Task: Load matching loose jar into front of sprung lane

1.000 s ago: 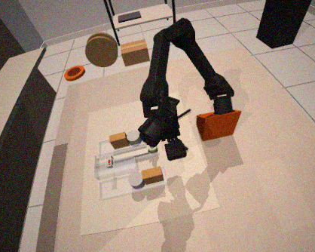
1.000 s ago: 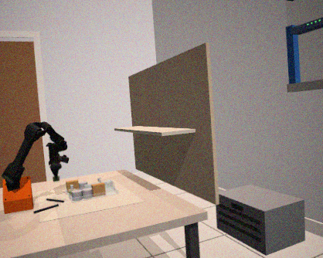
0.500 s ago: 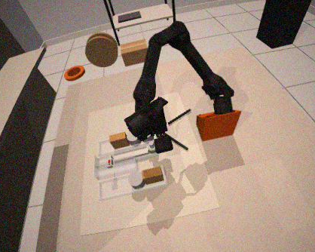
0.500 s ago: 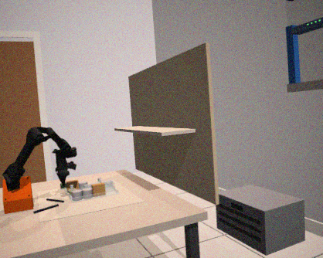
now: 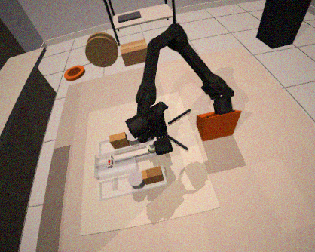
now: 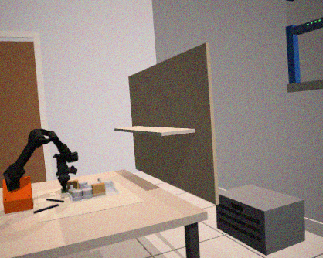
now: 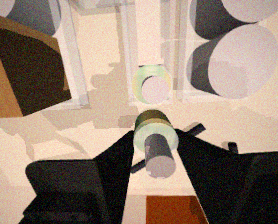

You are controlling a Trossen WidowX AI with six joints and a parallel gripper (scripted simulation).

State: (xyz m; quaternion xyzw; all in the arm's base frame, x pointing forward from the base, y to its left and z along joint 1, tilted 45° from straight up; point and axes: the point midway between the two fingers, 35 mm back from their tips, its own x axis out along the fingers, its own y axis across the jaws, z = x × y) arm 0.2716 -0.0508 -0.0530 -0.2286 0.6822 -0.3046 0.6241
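Now: gripper tip 20 cm short of the clear rack, 4 cm above it and 1 cm to the right of it. The rest, counted from my gripper tip: red mark: 23 cm ahead, 2 cm to the left, 1 cm above; pale plate: 16 cm ahead, 2 cm to the left, 1 cm below.
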